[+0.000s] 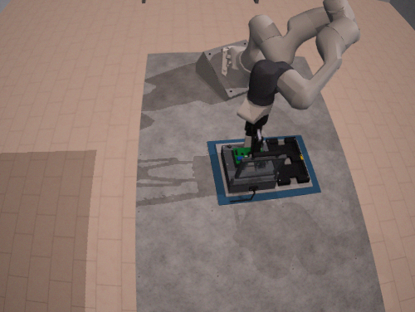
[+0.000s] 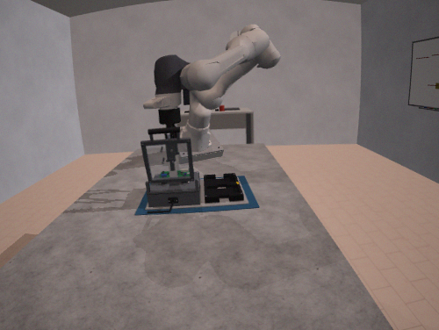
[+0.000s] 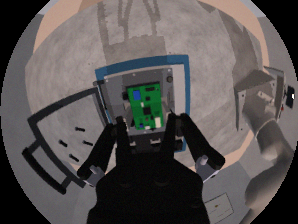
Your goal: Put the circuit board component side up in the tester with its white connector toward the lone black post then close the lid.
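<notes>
My hand is 20 mm above the green circuit board. The rest, counted from my hand: tester bed (10 mm ahead, 10 mm to the left, 30 mm below); then framed clear lid (130 mm ahead, 80 mm above).
</notes>
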